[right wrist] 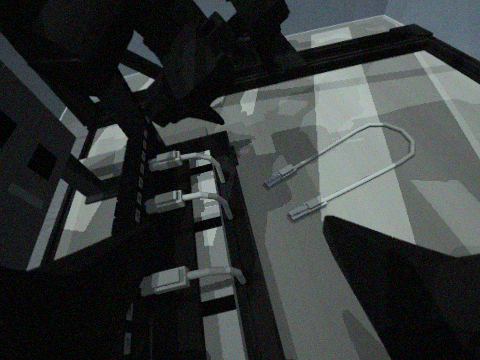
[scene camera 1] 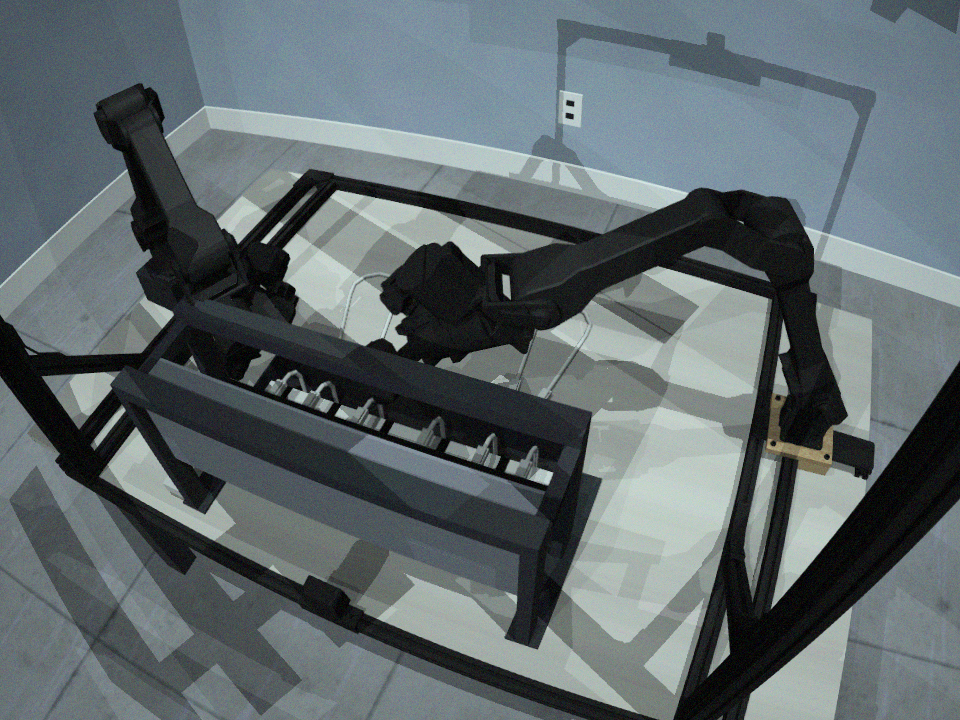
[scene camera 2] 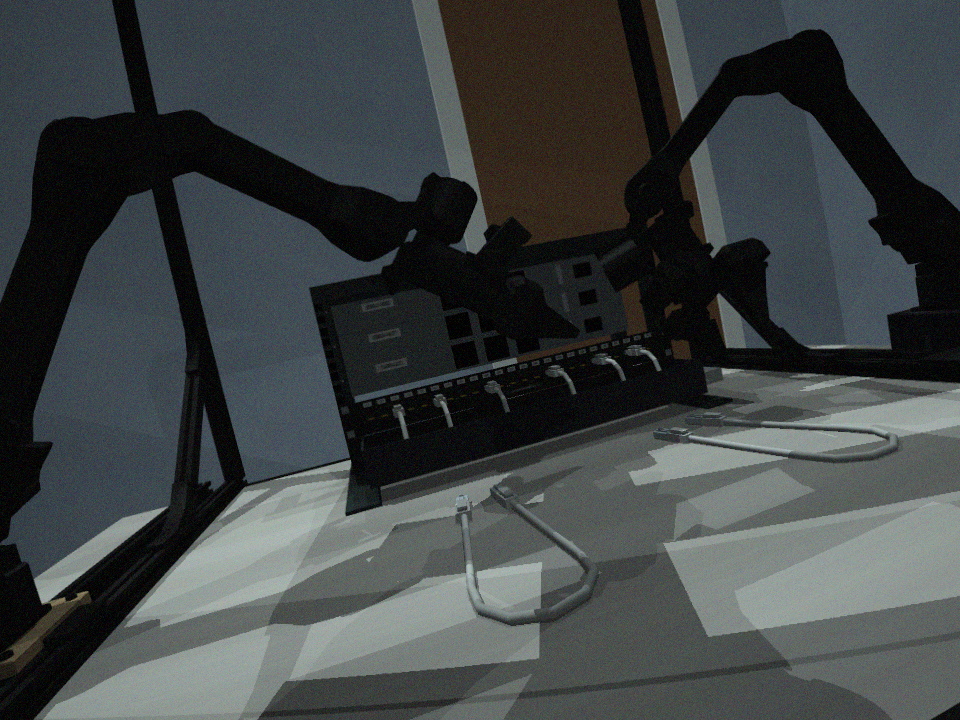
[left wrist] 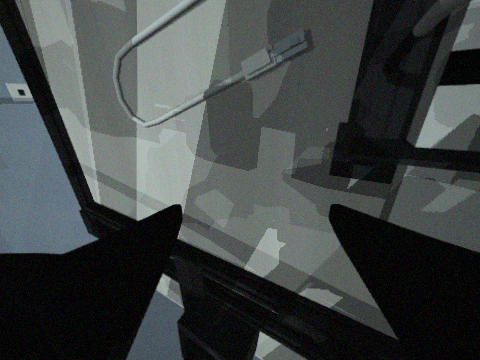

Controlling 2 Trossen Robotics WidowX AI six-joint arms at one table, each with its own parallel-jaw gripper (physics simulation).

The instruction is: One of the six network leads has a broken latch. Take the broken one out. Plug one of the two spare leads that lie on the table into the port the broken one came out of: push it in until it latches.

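Seen in the pictures: left gripper, fingertip midpoint: (right wrist: 248,103) (scene camera 2: 745,348) (left wrist: 255,211); right gripper, fingertip midpoint: (right wrist: 241,225) (scene camera 2: 566,327); left arm's base, origin of the base link: (scene camera 2: 951,305); right arm's base, origin of the base link: (scene camera 1: 802,427).
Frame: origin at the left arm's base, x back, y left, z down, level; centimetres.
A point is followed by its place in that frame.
Six leads with pale plugs sit in a row of ports in the dark rack (scene camera 1: 348,480) @(y -29.0, x -62.5, z -19.5 cm) (scene camera 2: 535,422); three of the plugs (right wrist: 167,280) @(y -13.0, x -50.1, z -2.8 cm) show large in the right wrist view. I cannot tell which latch is broken. One spare lead (scene camera 1: 566,360) @(y 13.3, x -66.7, z 6.1 cm) (scene camera 2: 569,602) @(y 24.3, x -62.1, z 6.2 cm) lies looped on the table; the other spare lead (scene camera 2: 821,455) @(y 15.8, x -36.9, z 6.2 cm) (left wrist: 165,117) @(y 9.8, x -30.6, z 6.1 cm) (right wrist: 372,183) @(y 9.5, x -39.2, z 6.3 cm) lies near the rack's left-arm end. My right gripper (right wrist: 241,225) @(y -6.8, x -49.1, z -7.8 cm) is open, near the port row around its middle; its fingers are partly hidden in scene camera 1. My left gripper (left wrist: 255,211) @(y -4.5, x -27.6, z -0.4 cm) is open and empty at the rack's left-arm end.
A dark frame (scene camera 1: 480,209) @(y 38.5, x -39.8, z 4.7 cm) runs around the table (scene camera 1: 651,503) @(y -3.6, x -86.1, z 6.7 cm). The rack's long top bars stand on both sides of the port row in scene camera 1. The left arm (scene camera 1: 166,186) @(y -12.2, x -26.2, z -30.4 cm) stands close to the rack's end, and the right arm (scene camera 1: 643,248) @(y -0.6, x -78.1, z -29.8 cm) reaches across behind it.
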